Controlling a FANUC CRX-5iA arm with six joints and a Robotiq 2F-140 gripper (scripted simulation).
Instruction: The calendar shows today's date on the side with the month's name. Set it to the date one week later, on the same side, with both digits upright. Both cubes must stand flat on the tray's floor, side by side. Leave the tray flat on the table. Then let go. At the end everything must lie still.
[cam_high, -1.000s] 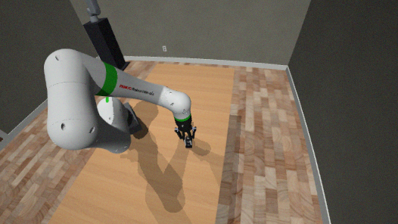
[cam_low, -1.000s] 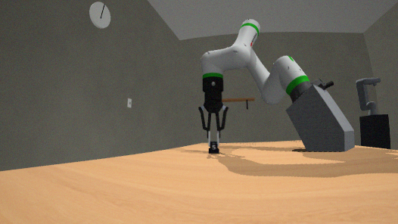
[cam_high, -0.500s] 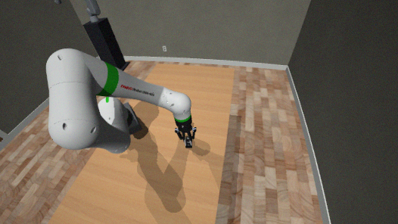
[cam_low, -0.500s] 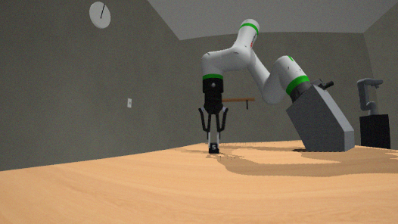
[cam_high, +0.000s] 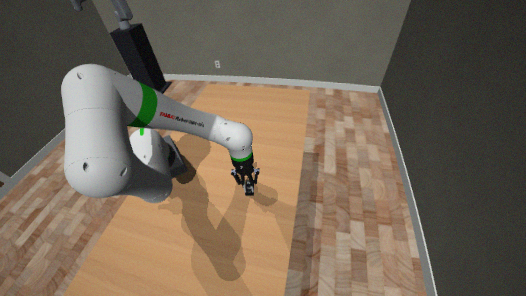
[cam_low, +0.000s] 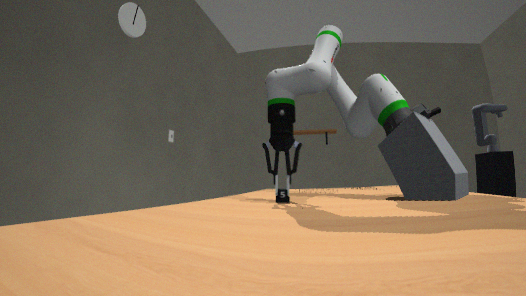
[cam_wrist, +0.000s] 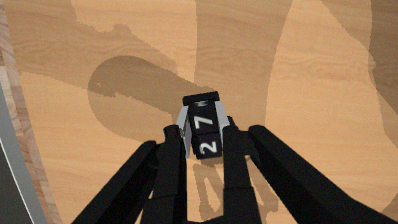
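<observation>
The black cube lies 30 mm below my hand. Also, from my hand: black calendar cube (30 mm to the left, 30 mm below); then black tray (20 mm to the left, 40 mm below).
</observation>
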